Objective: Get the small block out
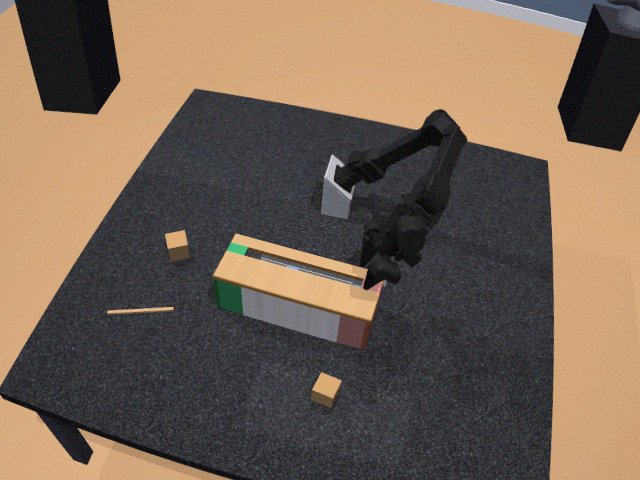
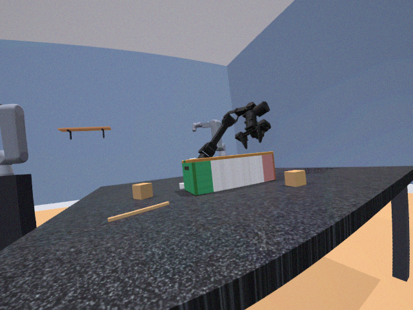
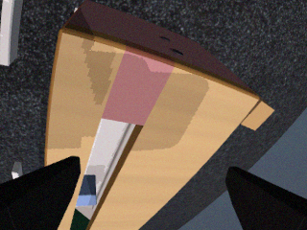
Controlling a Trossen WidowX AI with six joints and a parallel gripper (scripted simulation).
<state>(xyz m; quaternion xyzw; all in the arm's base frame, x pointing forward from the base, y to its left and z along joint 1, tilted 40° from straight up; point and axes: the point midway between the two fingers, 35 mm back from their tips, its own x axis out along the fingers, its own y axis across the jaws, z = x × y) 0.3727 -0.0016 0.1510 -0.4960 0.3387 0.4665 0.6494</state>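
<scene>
Now: the blue block 170 mm to the right of my gripper tip, 80 mm below it and 40 mm behind it. Round my gripper tip: tan cube: 490 mm to the right, 140 mm below, 130 mm behind; then thin wooden stick: 540 mm to the right, 160 mm below, 80 mm ahead.
</scene>
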